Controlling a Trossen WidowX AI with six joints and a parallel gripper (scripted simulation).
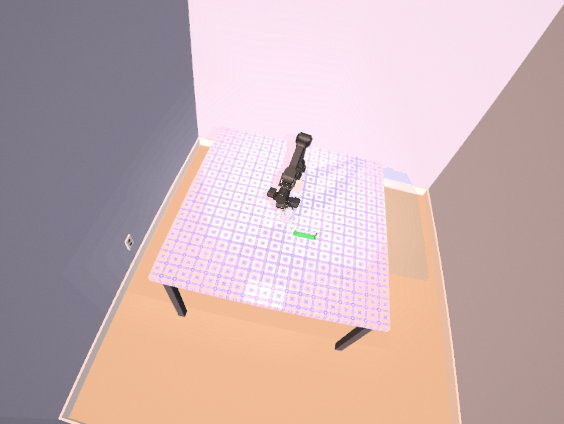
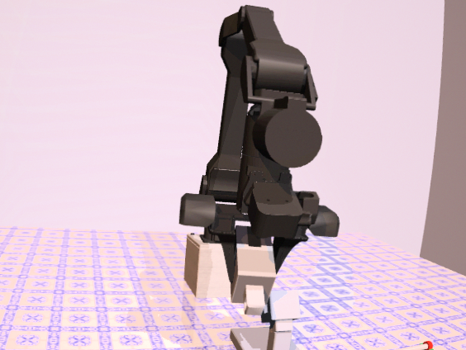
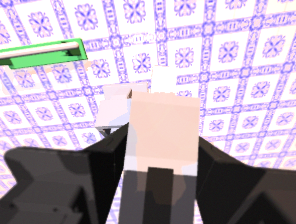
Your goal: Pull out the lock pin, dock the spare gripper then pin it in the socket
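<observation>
Right now my gripper tip is 6 cm short of the green pin holder, 18 cm to the right of it and 10 cm above it. Round my gripper tip: spare gripper 1 cm above; grey-blue mount 3 cm behind, 5 cm to the left, 7 cm below.
</observation>
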